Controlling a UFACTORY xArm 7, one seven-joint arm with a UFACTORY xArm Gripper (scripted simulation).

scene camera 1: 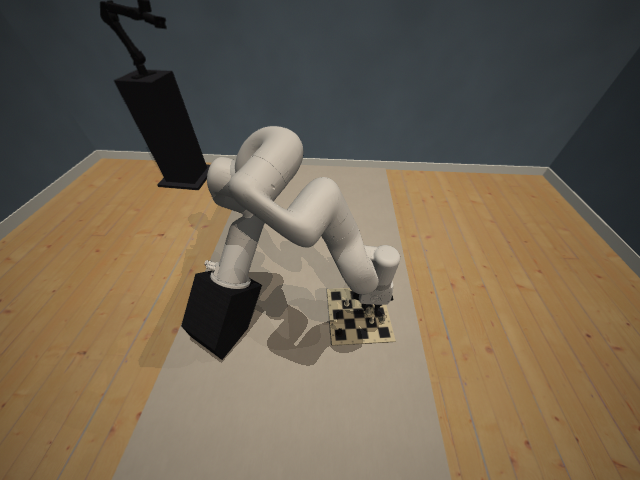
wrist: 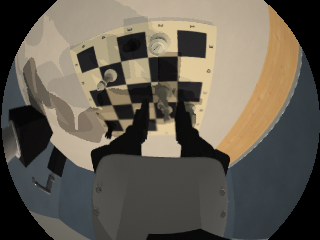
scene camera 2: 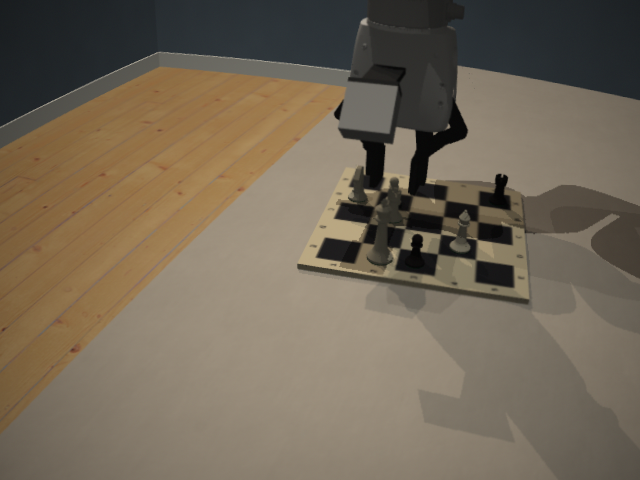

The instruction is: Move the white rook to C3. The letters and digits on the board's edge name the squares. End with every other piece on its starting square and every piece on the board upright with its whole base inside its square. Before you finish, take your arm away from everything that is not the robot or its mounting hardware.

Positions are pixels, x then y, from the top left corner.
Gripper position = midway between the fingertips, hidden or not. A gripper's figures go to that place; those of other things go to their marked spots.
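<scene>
My gripper (wrist: 162, 108) is 14 cm from the lens, and there's a chessboard (wrist: 186, 69) that's 16 cm from the lens.
</scene>
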